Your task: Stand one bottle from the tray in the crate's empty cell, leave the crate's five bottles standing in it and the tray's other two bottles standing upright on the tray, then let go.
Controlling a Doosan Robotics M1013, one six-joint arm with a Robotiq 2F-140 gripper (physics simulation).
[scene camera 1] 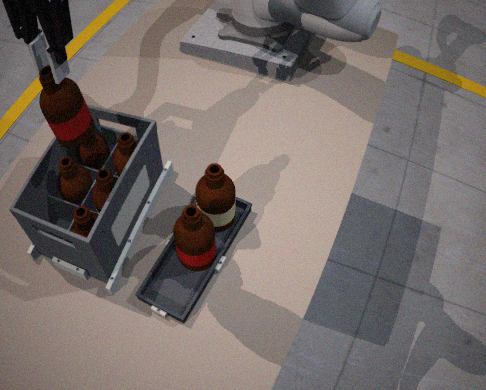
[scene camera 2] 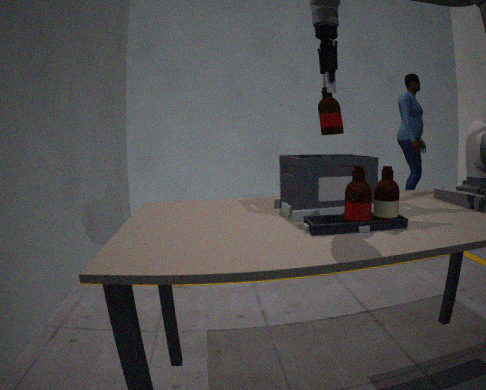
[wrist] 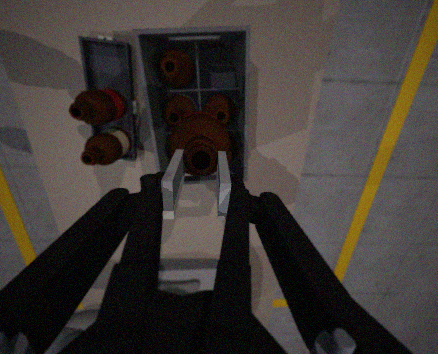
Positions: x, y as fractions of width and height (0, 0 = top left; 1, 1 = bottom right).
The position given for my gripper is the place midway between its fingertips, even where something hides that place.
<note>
I see my gripper (scene camera 1: 0.11, 0.19), a red-labelled bottle (scene camera 1: 0.40, 0.60), a cream-labelled bottle (scene camera 1: 0.44, 0.49) and a brown red-labelled bottle (scene camera 1: 0.13, 0.27).
The red-labelled bottle also shows in scene camera 2 (scene camera 2: 0.74, 0.50) and in the wrist view (wrist: 0.22, 0.30). The cream-labelled bottle shows as well in scene camera 2 (scene camera 2: 0.80, 0.50) and in the wrist view (wrist: 0.24, 0.42). The brown red-labelled bottle shows as well in scene camera 2 (scene camera 2: 0.68, 0.28) and in the wrist view (wrist: 0.46, 0.38).
</note>
